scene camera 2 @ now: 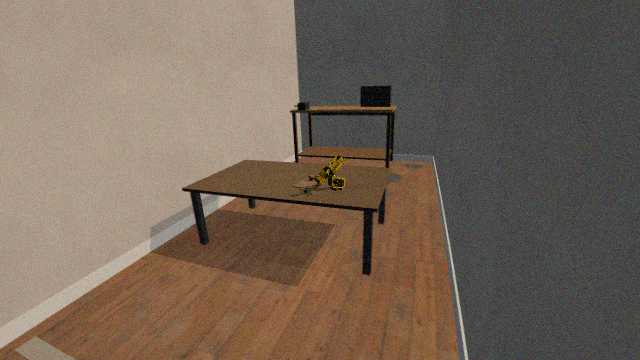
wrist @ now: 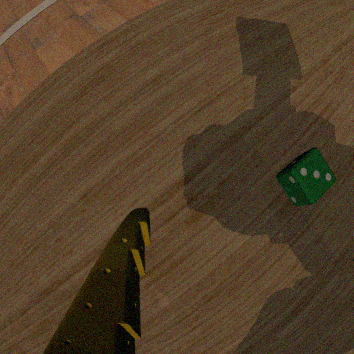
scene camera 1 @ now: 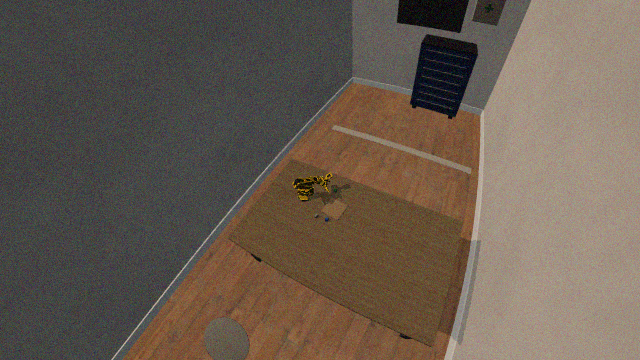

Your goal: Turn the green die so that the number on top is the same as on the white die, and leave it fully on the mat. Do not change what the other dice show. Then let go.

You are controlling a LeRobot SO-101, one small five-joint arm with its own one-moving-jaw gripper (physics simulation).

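Where they show: hand, its tool point: (scene camera 2: 313,189) (wrist: 148,221) (scene camera 1: 329,181); arm's base, origin of its link: (scene camera 2: 334,187) (scene camera 1: 307,196).
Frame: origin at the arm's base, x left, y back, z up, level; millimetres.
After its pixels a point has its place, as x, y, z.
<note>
The green die (scene camera 1: 335,190) @[130, -166, 16] (scene camera 2: 306,191) @[144, -158, 10] (wrist: 307,177) @[138, -159, 20] lies on the table, off the mat and inside the arm's shadow. In the wrist view its large upward face shows three pips, and a narrower side face shows two. The mat (scene camera 1: 335,209) @[-11, -238, 4] (scene camera 2: 301,184) @[6, -252, 4] is a thin tan square. The white die (scene camera 1: 316,216) @[-126, -150, 16] lies beside the mat; its pips are too small to read. My gripper (scene camera 1: 329,183) @[168, -97, 38] is fully open and empty, above the table near the green die. In the wrist view one notched jaw (wrist: 125,265) @[162, -88, 57] shows, left of and below the green die.
A blue die (scene camera 1: 327,219) @[-114, -230, 18] lies near the white die, off the mat; its pips are unreadable. The brown table (scene camera 1: 390,260) @[-196, -721, 0] (scene camera 2: 240,180) @[19, -772, 0] carries the arm and dice. Its far edge shows at the upper left of the wrist view, with the wooden floor (wrist: 30,65) beyond.
</note>
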